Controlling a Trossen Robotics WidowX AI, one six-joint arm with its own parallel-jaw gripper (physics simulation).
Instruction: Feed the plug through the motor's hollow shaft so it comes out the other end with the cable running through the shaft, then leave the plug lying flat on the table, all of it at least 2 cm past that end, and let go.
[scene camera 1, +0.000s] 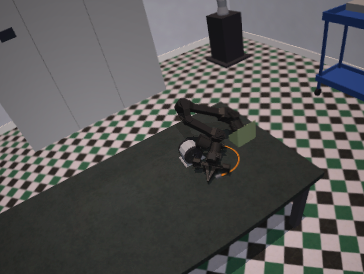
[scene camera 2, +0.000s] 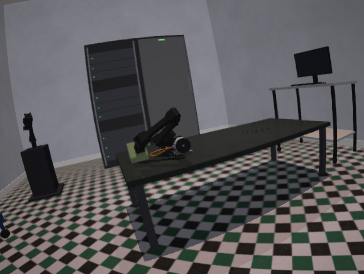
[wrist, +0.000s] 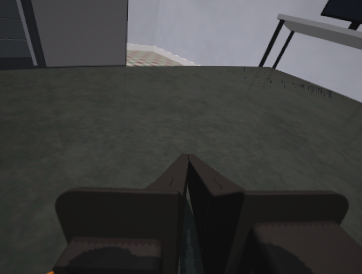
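Pixels of known places: gripper, fingertip midpoint: (scene camera 1: 207, 181) (wrist: 186, 159); arm's base at its link origin: (scene camera 1: 239, 129) (scene camera 2: 139, 149).
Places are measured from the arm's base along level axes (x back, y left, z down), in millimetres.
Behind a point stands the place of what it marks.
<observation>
The motor (scene camera 1: 187, 148) {x -303, y -57, z -21 mm} (scene camera 2: 183, 145) {x -289, y -88, z 30 mm}, a light cylinder with a dark end face, lies on its side on the table. The orange cable (scene camera 1: 239, 159) {x -113, y 115, z 69 mm} (scene camera 2: 158, 151) {x -173, y 140, z 73 mm} curves in an arc from near the green block to beside the fingers; a bit of the cable (wrist: 50, 272) {x -244, y 141, z 67 mm} also shows in the wrist view. The small grey plug (scene camera 1: 219, 175) {x -257, y 135, z 63 mm} lies at the cable's end on the table, right beside the fingers. My gripper (scene camera 1: 209, 180) {x -330, y 137, z 47 mm} (wrist: 186, 159) {x -330, y 137, z 47 mm} is shut and empty, pointing low over the table beside the motor. The shaft's opening and whether any cable is inside are hidden.
A green upright block (scene camera 1: 243, 134) {x -11, y 47, z 2 mm} (scene camera 2: 137, 152) {x 23, y -21, z 16 mm} stands by the arm's base. The dark table (scene camera 1: 115, 200) {x -746, y -97, z 77 mm} (scene camera 2: 260, 131) {x -1010, y -108, z 77 mm} (wrist: 150, 110) {x -391, y 242, z 77 mm} has its near edge beyond the plug. A blue cart (scene camera 1: 341, 80), a server cabinet (scene camera 2: 167, 85) and a desk with a monitor (scene camera 2: 313, 62) stand away from the table.
</observation>
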